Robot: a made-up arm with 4 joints.
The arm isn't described. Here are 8 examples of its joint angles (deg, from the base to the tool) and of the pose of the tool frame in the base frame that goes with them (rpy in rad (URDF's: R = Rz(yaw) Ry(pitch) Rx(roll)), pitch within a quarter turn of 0, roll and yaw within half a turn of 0; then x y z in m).
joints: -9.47 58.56 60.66 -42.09
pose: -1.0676 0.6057 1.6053 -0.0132 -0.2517 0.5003
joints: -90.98 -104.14 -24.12 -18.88
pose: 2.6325 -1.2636 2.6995 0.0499 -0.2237 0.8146
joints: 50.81 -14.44 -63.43 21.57
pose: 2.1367 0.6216 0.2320 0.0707 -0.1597 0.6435
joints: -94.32 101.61 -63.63 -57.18
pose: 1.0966 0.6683 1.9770 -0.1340 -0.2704 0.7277
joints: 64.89 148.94 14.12 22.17
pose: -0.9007 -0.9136 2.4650 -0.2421 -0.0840 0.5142
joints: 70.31 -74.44 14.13 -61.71
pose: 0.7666 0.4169 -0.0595 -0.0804 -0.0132 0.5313
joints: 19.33 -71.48 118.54 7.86
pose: -2.0110 0.2434 -1.2454 -0.1204 -0.2478 0.4391
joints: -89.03 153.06 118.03 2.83
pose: -0.5647 0.6793 -2.8949 -0.0112 -0.3219 0.6214
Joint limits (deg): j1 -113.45..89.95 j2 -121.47..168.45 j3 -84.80..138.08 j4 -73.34..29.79
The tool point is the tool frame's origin. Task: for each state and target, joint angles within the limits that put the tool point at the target. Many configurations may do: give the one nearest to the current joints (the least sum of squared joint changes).
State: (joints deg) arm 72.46 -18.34 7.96 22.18
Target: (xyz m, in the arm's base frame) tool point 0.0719 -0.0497 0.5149
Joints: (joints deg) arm 50.00 -38.14 14.21 19.25
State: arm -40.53 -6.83 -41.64 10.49
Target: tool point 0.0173 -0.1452 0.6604
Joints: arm -40.99 -13.56 -66.90 -10.72
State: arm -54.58 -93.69 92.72 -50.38
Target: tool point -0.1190 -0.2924 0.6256
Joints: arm -40.02 -85.82 86.75 -73.34
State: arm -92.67 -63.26 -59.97 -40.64
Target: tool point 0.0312 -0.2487 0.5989
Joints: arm -55.54 -32.57 -42.63 -60.89
